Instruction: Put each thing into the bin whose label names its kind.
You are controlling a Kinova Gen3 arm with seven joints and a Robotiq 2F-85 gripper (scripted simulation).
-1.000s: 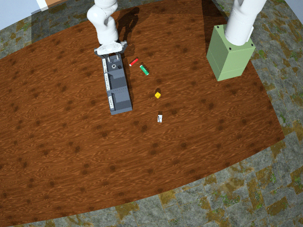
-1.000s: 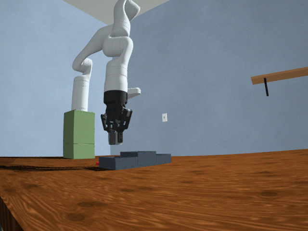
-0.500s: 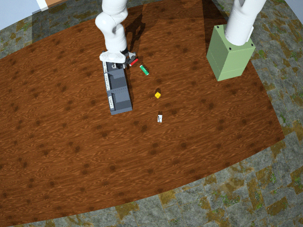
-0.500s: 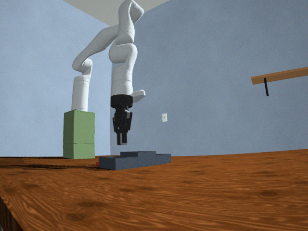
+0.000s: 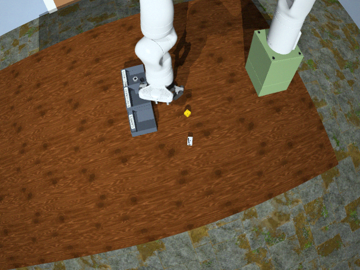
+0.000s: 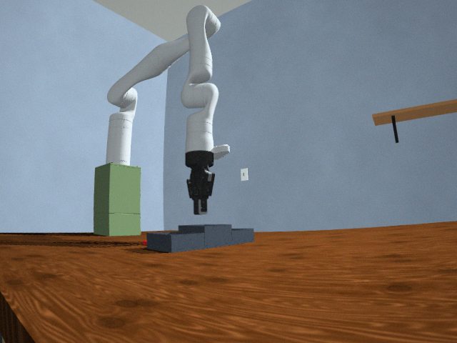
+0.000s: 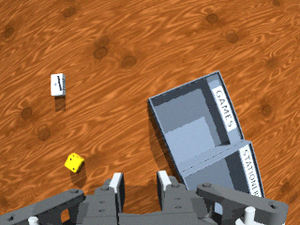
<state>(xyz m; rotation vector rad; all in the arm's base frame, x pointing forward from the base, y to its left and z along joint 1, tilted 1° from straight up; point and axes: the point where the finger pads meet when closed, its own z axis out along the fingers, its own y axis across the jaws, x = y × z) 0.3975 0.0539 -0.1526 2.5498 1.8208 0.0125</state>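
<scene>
The white domino is 60 mm behind my hand, 130 mm to the left of it and 80 mm below it. The rest, counted from my hand: dark nut: 50 mm ahead, 130 mm to the right, 70 mm below; then green marker: 50 mm behind, 90 mm to the right, 80 mm below; then yellow die: 70 mm behind, 30 mm to the left, 80 mm below.
</scene>
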